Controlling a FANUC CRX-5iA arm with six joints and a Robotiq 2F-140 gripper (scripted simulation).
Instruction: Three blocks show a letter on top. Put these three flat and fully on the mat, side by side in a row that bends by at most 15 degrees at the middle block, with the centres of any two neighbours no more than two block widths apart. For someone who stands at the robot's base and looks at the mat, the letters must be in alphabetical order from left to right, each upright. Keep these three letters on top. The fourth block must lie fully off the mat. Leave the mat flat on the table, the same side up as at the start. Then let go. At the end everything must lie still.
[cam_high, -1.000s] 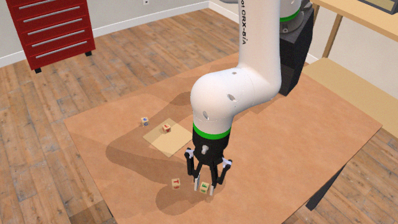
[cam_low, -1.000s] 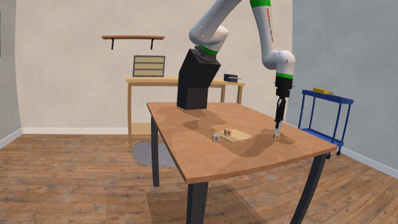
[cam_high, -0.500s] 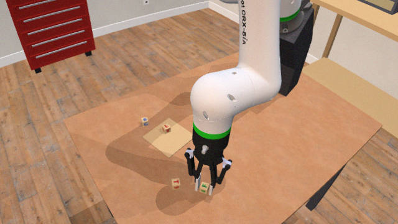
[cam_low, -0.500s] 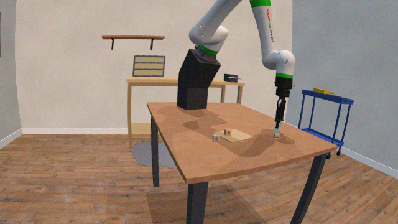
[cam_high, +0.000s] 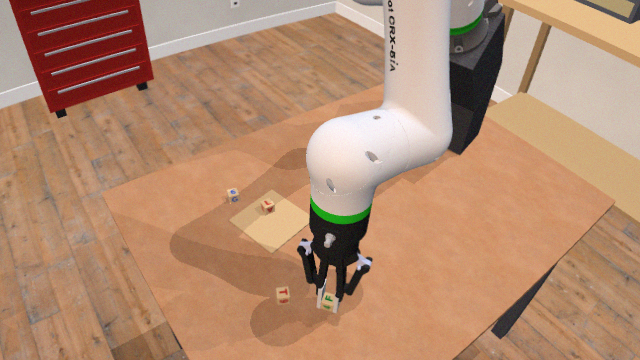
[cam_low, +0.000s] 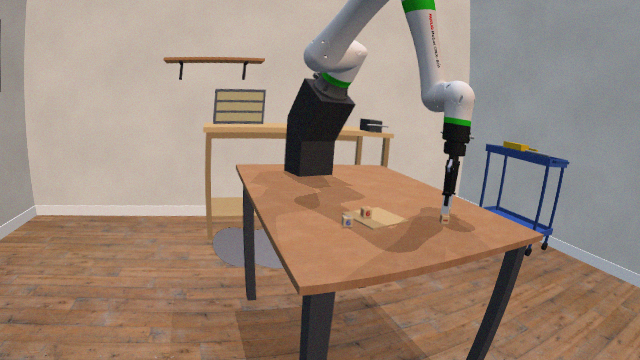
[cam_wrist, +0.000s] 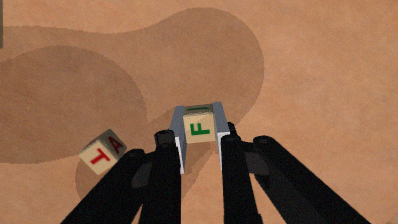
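My gripper is now 3 cm past the tan mat, 25 cm to the left of it and 3 cm above it.
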